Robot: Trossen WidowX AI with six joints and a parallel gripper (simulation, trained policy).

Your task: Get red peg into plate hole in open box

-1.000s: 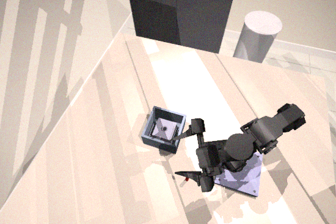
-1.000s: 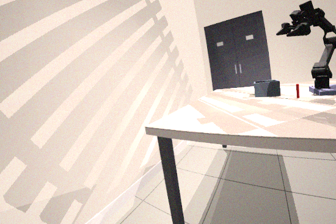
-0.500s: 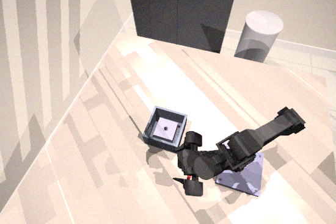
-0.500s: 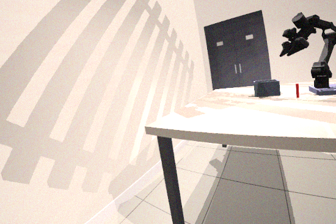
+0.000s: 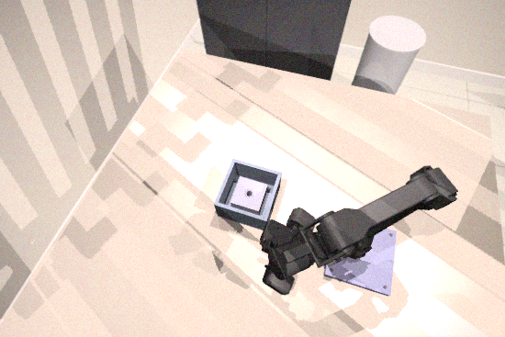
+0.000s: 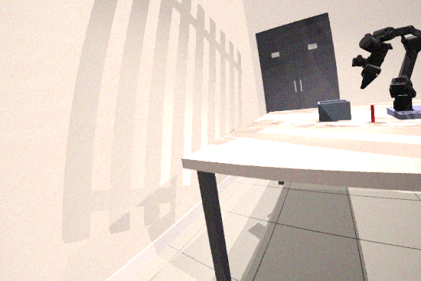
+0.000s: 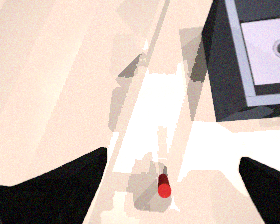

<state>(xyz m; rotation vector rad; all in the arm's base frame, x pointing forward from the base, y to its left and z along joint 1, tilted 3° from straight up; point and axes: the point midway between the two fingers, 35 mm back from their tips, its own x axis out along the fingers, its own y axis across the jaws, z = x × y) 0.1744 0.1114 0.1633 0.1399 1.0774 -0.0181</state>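
Now: the red peg 120 mm below my gripper tip and 40 mm behind it. Also, from my gripper tip: grey box: 160 mm to the right, 130 mm below, 130 mm ahead.
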